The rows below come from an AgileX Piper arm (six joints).
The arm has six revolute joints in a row. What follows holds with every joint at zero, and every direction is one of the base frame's. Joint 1 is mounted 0.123 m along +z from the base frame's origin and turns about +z. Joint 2 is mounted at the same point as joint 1 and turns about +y. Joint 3 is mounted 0.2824 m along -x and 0.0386 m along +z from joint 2 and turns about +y. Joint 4 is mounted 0.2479 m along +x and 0.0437 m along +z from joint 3 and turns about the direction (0.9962, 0, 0.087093). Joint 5 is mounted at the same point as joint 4 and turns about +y. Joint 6 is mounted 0.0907 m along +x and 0.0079 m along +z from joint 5 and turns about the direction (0.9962, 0, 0.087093). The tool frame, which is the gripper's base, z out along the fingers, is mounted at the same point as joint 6; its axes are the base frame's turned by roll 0, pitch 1.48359 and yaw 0 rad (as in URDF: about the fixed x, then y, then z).
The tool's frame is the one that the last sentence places.
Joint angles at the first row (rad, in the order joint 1, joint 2, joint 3, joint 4, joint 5, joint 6):
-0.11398, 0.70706, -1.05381, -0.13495, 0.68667, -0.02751
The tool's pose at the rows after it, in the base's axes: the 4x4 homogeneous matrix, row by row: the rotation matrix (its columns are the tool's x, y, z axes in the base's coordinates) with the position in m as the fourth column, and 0 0 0 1 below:
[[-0.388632 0.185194 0.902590 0.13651], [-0.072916 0.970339 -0.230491 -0.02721], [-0.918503 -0.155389 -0.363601 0.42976], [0 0 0 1]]
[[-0.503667 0.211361 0.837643 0.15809], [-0.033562 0.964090 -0.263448 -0.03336], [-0.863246 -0.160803 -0.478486 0.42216], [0 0 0 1]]
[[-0.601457 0.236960 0.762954 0.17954], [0.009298 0.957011 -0.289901 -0.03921], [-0.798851 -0.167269 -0.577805 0.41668], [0 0 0 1]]
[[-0.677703 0.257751 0.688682 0.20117], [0.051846 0.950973 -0.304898 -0.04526], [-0.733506 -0.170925 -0.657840 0.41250], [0 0 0 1]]
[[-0.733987 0.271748 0.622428 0.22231], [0.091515 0.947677 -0.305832 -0.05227], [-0.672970 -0.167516 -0.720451 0.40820], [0 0 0 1]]
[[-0.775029 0.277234 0.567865 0.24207], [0.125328 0.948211 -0.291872 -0.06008], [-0.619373 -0.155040 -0.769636 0.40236], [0 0 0 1]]
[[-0.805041 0.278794 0.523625 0.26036], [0.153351 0.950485 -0.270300 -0.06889], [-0.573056 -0.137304 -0.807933 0.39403], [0 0 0 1]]
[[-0.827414 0.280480 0.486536 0.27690], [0.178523 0.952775 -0.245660 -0.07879], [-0.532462 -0.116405 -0.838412 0.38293], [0 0 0 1]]
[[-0.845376 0.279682 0.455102 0.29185], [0.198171 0.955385 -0.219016 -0.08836], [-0.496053 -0.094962 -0.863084 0.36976], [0 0 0 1]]
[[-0.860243 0.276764 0.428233 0.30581], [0.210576 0.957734 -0.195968 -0.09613], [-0.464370 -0.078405 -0.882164 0.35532], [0 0 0 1]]
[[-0.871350 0.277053 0.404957 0.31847], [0.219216 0.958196 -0.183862 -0.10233], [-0.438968 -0.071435 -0.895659 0.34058], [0 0 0 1]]
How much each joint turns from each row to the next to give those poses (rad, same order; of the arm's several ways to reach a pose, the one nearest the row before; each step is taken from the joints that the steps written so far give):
-0.00002, 0.08509, -0.02385, -0.05012, 0.06992, 0.04495
-0.00002, 0.09360, -0.04057, -0.04053, 0.08252, 0.04266
-0.00185, 0.09789, -0.05579, -0.02742, 0.08478, 0.03292
-0.00982, 0.09873, -0.06534, -0.00692, 0.07526, 0.01555
-0.02070, 0.09444, -0.06646, 0.01448, 0.05905, -0.00323
-0.02782, 0.08586, -0.05855, 0.03163, 0.04080, -0.01807
-0.03104, 0.07747, -0.04547, 0.03760, 0.02231, -0.02418
-0.03272, 0.07005, -0.03126, 0.03853, 0.00694, -0.02554
-0.02874, 0.06402, -0.02040, 0.03631, -0.00318, -0.02550
-0.01869, 0.05932, -0.01303, 0.02614, -0.01101, -0.01905
-0.00967, 0.05367, -0.00740, 0.00982, -0.01792, -0.00680

